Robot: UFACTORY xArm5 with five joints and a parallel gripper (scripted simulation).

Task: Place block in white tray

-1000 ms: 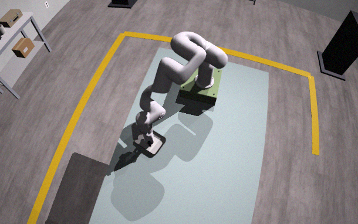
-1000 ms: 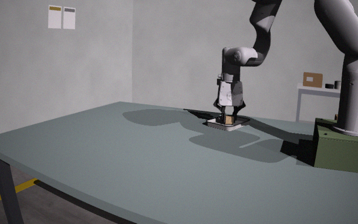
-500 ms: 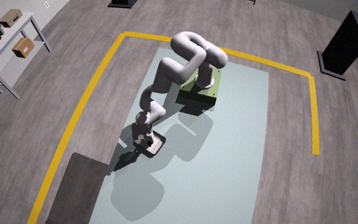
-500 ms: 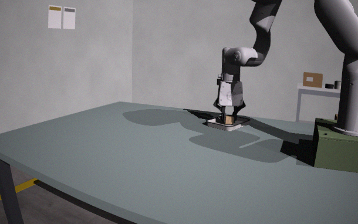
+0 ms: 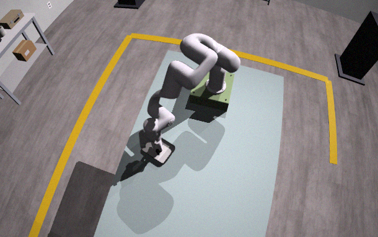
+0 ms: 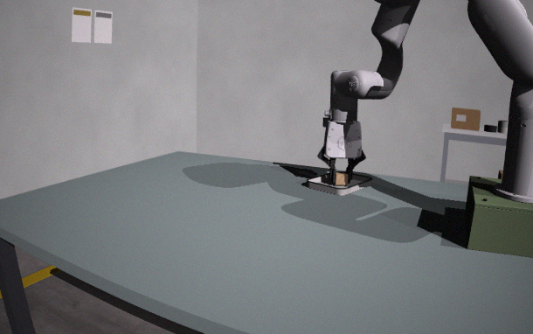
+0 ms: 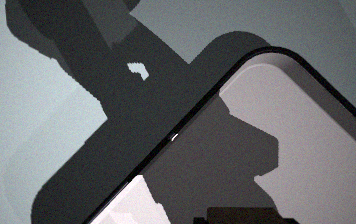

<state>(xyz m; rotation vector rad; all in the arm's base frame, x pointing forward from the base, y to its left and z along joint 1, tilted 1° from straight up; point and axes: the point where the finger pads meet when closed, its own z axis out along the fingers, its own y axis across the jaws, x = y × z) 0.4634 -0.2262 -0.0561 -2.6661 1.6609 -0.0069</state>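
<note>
The tan wooden block lies 1 cm below my hand. From my hand the other things lie so: white tray (2 cm below).
</note>
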